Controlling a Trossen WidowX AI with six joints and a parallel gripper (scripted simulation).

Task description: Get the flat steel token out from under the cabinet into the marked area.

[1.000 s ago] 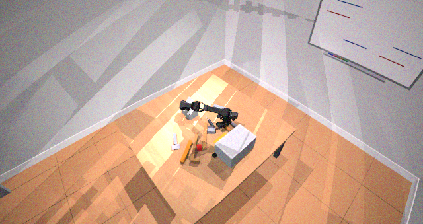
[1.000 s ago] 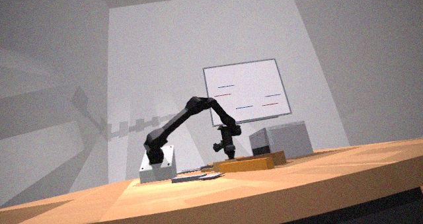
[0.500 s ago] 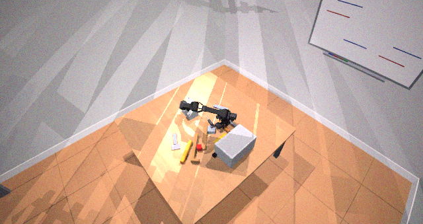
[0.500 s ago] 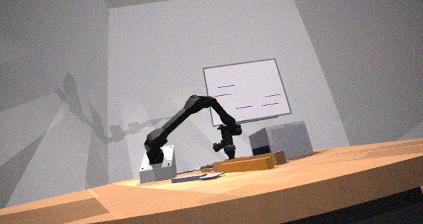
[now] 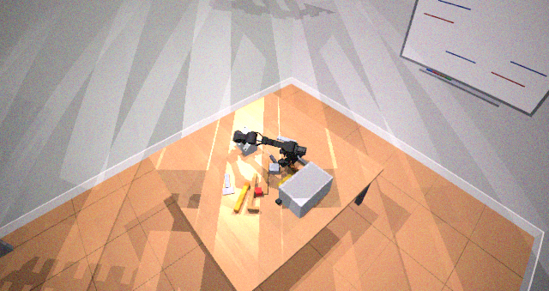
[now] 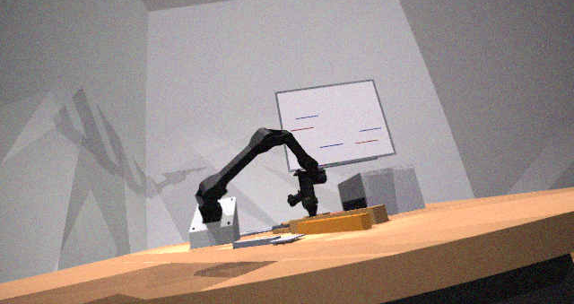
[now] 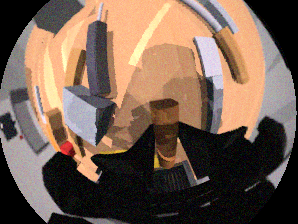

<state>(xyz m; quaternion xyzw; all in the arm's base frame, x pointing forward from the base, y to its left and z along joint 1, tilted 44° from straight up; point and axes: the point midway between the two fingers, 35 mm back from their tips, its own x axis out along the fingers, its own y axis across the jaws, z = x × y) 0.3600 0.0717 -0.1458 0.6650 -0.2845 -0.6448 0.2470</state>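
My gripper tip is now 50 mm past the grey block, 110 mm to the left of it and 10 mm below it. From my gripper tip the other things lie so: thin wooden stick 40 mm behind, 190 mm to the right; red block 50 mm ahead, 320 mm to the right, 10 mm above; grey bar 220 mm behind, 150 mm to the left.
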